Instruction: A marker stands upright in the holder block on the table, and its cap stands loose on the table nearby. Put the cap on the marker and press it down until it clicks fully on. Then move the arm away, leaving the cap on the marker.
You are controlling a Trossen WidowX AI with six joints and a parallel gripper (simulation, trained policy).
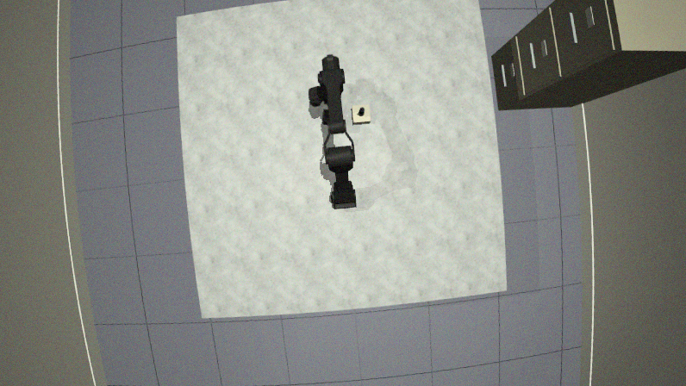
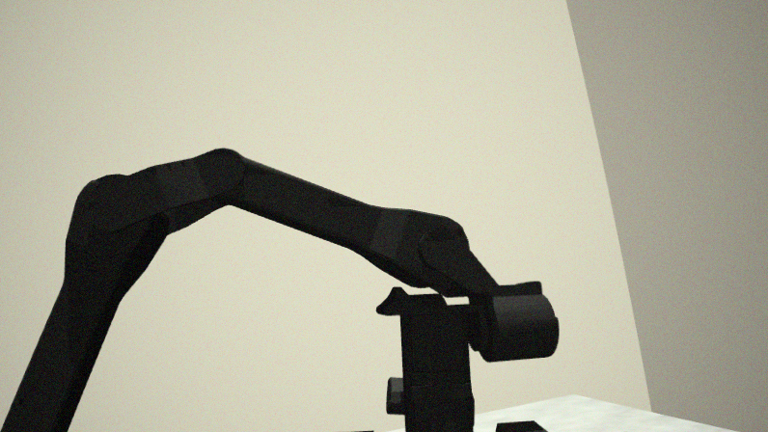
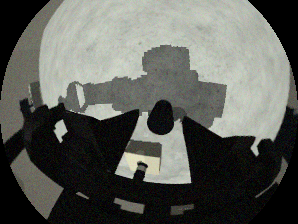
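My gripper tip is 10 mm above the dark cap. Round my gripper tip: holder block 110 mm to the right, 30 mm behind, 20 mm below.
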